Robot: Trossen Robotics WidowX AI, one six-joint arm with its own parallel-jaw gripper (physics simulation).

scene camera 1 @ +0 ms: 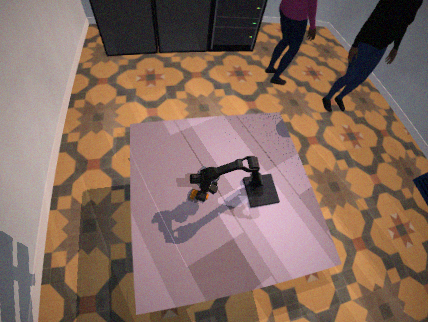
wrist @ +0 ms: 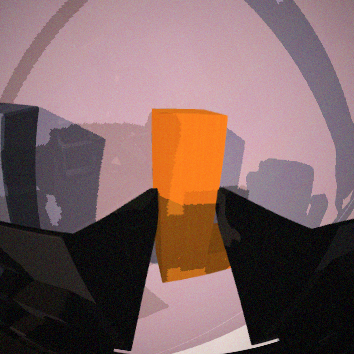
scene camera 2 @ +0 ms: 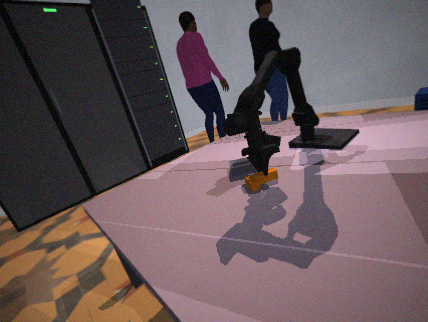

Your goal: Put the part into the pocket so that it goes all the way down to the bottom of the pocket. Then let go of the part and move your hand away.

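Pixels of known places: gripper, fingertip midpoint: (wrist: 186, 195) (scene camera 2: 264, 174); arm's base, link origin: (scene camera 1: 254, 183) (scene camera 2: 307, 137).
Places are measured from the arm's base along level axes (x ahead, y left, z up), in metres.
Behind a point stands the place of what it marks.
The orange L-shaped part (scene camera 1: 193, 195) @(y -0.057, x 0.435, z 0.006 m) (scene camera 2: 254, 183) @(y -0.047, x 0.450, z 0.003 m) (wrist: 190, 155) @(y -0.032, x 0.359, z 0.006 m) appears to lie at the table top; any small gap beneath it cannot be told. My gripper (scene camera 1: 202, 195) @(y -0.046, x 0.379, z -0.001 m) (scene camera 2: 266, 173) @(y -0.046, x 0.379, z -0.001 m) (wrist: 186, 195) @(y -0.046, x 0.379, z -0.001 m) is shut on it, with one black finger on each side of its long bar near the short leg. The right finger partly hides that leg in the wrist view. The dark grey pocket block (scene camera 2: 239, 171) @(y -0.163, x 0.350, z -0.008 m) (wrist: 22, 170) @(y -0.102, x 0.307, z -0.006 m) stands beside the part, apart from it, at the left edge of the wrist view. Its opening is not visible, and the arm mostly hides it in scene camera 1.
The arm's dark base plate (scene camera 1: 263, 195) @(y 0.101, x -0.023, z -0.006 m) (scene camera 2: 327, 139) @(y 0.085, x 0.022, z -0.006 m) stands on the pink table top (scene camera 1: 230, 270) @(y 0.454, x 0.382, z -0.023 m) (scene camera 2: 175, 215) @(y -0.237, x 0.642, z -0.024 m). The arm's shadow falls across the table. Dark cabinets (scene camera 1: 131, 25) (scene camera 2: 55, 100) and two people stand beyond the table.
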